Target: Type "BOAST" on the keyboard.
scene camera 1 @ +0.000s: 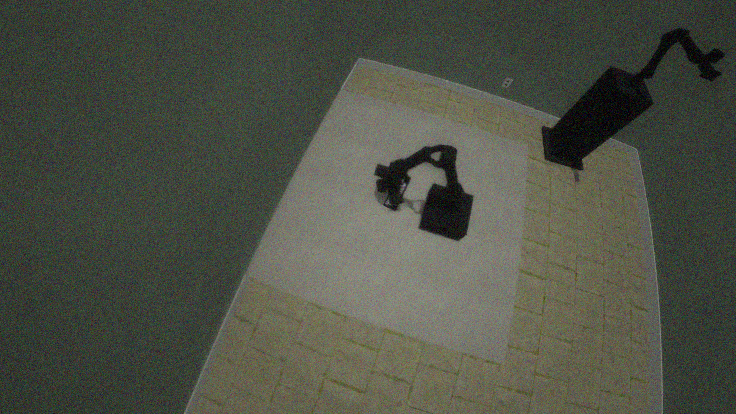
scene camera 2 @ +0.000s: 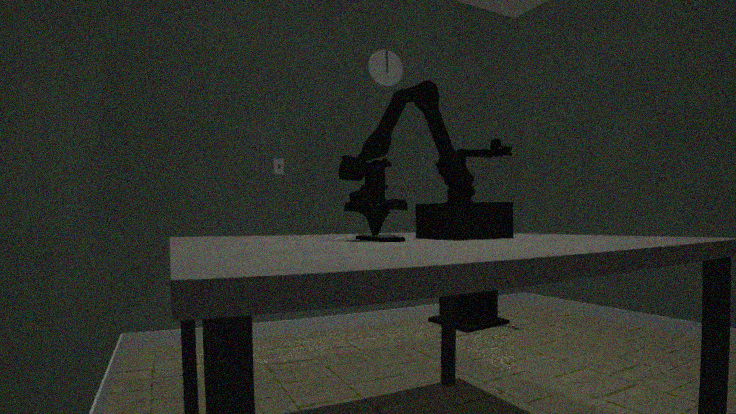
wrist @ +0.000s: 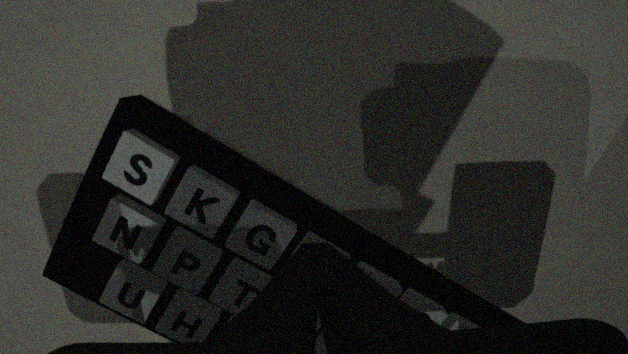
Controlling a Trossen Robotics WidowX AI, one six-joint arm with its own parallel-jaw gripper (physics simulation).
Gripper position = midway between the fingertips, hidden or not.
Note:
In view: my gripper (scene camera 2: 375, 236) and a black keyboard (wrist: 78, 263).
My gripper is seen too in the wrist view (wrist: 315, 255).

